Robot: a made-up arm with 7 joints.
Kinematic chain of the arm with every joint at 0, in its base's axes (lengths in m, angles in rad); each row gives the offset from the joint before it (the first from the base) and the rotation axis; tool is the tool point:
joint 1: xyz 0 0 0.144 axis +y
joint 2: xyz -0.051 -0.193 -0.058 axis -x
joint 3: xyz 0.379 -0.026 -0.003 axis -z
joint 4: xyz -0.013 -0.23 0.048 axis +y
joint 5: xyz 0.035 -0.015 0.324 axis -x
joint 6: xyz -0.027 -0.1 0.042 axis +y
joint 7: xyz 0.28 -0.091 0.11 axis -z
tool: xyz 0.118 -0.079 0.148
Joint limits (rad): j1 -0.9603..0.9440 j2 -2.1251..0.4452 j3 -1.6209..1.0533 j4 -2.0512..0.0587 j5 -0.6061..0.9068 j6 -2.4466..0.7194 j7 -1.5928..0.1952
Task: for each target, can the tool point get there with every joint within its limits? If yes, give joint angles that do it. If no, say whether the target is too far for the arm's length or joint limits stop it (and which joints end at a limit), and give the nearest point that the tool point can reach.
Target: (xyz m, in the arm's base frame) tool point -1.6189 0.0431 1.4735
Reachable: no: too far | nearest point -0.6535 -0.1668 0.8860 | short by 1.149 m
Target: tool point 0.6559 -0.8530 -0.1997
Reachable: yes | joints -0.3941 -1.6953 -0.8827 -1.0510 0.1860 0.3089 -0.8573
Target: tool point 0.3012 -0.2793 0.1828
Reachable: no: joint limits stop it (at a limit: joint 1, joint 2, joint 3, joint 5, joint 7) | nearest point 0.3846 -0.3035 0.4340 | short by 0.266 m
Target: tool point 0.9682 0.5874 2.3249
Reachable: no: too far | nearest point 0.4804 0.1591 1.2260 | short by 1.276 m
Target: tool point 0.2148 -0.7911 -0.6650
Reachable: yes | joints -0.2545 -1.6468 -0.5087 -0.7552 0.0941 -1.0762 -0.0564
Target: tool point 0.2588 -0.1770 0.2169
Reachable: no: joint limits stop it (at a limit: joint 1, joint 2, joint 3, joint 5, joint 7) | nearest point 0.3093 -0.1416 0.4499 | short by 0.241 m
